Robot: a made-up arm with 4 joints.
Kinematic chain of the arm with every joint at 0, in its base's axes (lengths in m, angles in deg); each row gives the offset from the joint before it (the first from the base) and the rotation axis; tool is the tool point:
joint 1: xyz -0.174 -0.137 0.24 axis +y
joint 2: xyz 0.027 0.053 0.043 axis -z
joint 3: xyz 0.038 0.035 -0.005 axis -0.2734 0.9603 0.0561
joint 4: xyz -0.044 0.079 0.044 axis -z
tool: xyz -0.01 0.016 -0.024
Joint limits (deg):
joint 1: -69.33..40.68
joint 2: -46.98..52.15
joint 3: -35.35..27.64
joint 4: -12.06..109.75
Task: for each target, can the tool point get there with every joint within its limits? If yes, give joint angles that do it. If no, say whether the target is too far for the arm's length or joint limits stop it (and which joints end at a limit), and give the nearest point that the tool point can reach.
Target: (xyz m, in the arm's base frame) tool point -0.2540 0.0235 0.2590
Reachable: yes | joints -38.35 -32.47 18.26 8.75
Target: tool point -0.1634 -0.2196 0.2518
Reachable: no: joint limits stop it (at a limit: joint 1, joint 2, joint 4) | nearest point -0.2094 -0.0132 0.3239 | short by 0.223 m
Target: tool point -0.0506 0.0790 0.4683
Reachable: no: too far | nearest point -0.1038 -0.0005 0.3699 | short by 0.137 m
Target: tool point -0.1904 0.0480 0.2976
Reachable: yes | joints -34.51 2.33 -3.26 11.99
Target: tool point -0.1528 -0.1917 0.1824
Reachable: no: joint limits stop it (at a limit: joint 1, joint 2, joint 3, joint 4) | nearest point -0.2386 -0.0129 0.1772 | short by 0.198 m
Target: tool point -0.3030 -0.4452 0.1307
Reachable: no: too far | nearest point -0.2469 -0.0134 0.1807 | short by 0.438 m
